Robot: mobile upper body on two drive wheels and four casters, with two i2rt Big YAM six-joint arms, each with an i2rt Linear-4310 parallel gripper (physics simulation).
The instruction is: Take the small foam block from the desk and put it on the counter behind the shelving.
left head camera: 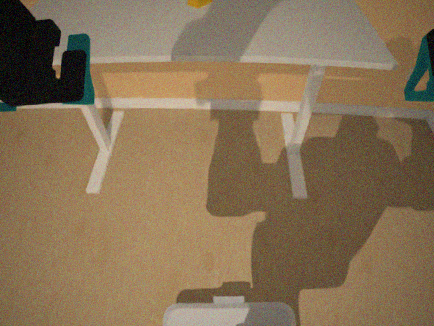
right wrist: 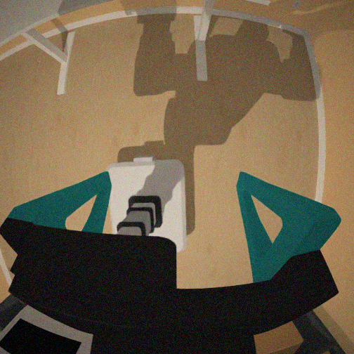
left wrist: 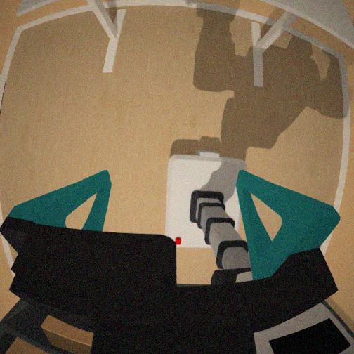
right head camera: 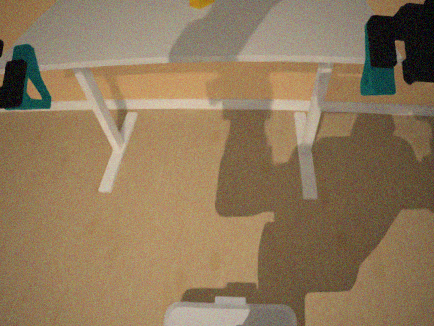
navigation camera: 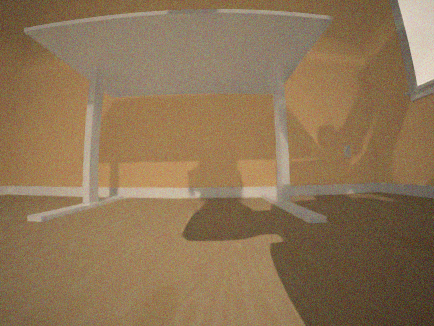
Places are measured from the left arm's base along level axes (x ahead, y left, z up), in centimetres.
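Pixels of known places: left gripper, fingertip midpoint: point(left head camera: 53, 102) point(right head camera: 16, 106); right gripper, fingertip midpoint: point(right head camera: 404, 92).
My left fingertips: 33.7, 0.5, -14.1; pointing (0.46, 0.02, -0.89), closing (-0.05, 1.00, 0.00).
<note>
Behind a point stands the place of what it marks, as x, y, z.
A small yellow object point(left head camera: 199, 2) @(129.9, -11.2, -43.7) point(right head camera: 201, 3) @(130.2, -11.5, -43.9), cut off by the top edge of both head views, lies on the white desk point(left head camera: 125, 35) @(108.2, 15.3, -46.0) point(right head camera: 125, 35) @(110.8, 16.6, -46.0) point(navigation camera: 190, 55) @(120.3, -10.5, -48.5). It may be the foam block; too little shows to be sure. My left gripper point(left wrist: 173, 176) is open and empty, with its teal fingers wide apart. My right gripper point(right wrist: 173, 178) is also open and empty. Both are held up at the two sides, on the near side of the desk and well away from the yellow object. The shelving and the counter do not show in these views.
The desk stands on white legs point(left head camera: 295, 150) @(125.2, -67.5, -133.9) point(right head camera: 307, 150) @(125.2, -68.0, -134.1) point(navigation camera: 282, 145) @(125.2, -66.2, -103.3) with feet reaching along the floor. An orange wall point(navigation camera: 200, 130) @(172.9, -13.7, -81.4) with a white baseboard is behind it. A window point(navigation camera: 422, 40) @(114.2, -182.5, -22.9) is at the upper right. My shadow falls across the floor and desk.
</note>
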